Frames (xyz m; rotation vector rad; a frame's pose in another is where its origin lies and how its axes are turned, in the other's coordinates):
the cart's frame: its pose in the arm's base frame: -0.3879 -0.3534 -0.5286 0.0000 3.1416 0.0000
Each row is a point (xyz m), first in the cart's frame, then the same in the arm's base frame.
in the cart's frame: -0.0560 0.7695 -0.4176
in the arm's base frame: -0.3319 0.4161 -0.1110
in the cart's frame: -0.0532 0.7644 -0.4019
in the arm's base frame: -0.3347 0.4110 -0.1267
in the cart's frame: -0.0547 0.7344 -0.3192
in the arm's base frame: -0.3332 0.3810 -0.2094
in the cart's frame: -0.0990 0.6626 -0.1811
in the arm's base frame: -0.2889 0.3092 -0.3475
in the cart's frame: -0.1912 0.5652 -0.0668
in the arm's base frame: -0.1967 0.2118 -0.4618
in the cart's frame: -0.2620 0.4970 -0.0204
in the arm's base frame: -0.1259 0.1436 -0.5082
